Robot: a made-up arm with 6 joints.
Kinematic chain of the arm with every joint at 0, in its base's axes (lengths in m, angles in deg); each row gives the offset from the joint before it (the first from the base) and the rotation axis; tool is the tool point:
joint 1: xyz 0 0 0.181 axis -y
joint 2: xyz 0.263 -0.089 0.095 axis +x
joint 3: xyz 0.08 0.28 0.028 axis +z
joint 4: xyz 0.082 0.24 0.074 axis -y
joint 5: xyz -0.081 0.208 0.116 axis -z
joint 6: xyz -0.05 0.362 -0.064 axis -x
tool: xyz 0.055 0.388 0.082
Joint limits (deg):
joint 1: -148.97..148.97
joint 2: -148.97..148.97
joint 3: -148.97..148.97
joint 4: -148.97..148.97
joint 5: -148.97..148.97
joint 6: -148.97..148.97
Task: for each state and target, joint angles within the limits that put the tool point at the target. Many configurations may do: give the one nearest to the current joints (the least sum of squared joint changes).
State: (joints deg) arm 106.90 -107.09 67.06 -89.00 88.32 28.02
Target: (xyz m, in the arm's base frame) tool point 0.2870 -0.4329 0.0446
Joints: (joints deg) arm 109.68 -81.50 59.34 -110.03 86.77 50.22
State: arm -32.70 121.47 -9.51 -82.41 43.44 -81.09
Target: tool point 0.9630 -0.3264 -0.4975
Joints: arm -55.00 122.90 -39.83 -83.29 57.27 -96.83
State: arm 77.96 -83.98 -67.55 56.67 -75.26 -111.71
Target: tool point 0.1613 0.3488 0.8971
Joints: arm 114.95 -62.65 -46.36 59.66 -72.85 -146.17
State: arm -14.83 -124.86 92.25 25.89 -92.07 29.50
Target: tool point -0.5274 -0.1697 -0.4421
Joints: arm 21.51 -113.82 44.75 0.69 -55.19 15.54
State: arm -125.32 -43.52 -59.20 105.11 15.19 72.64
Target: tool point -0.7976 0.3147 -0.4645
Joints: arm -138.17 -48.47 -50.84 109.92 29.23 131.67
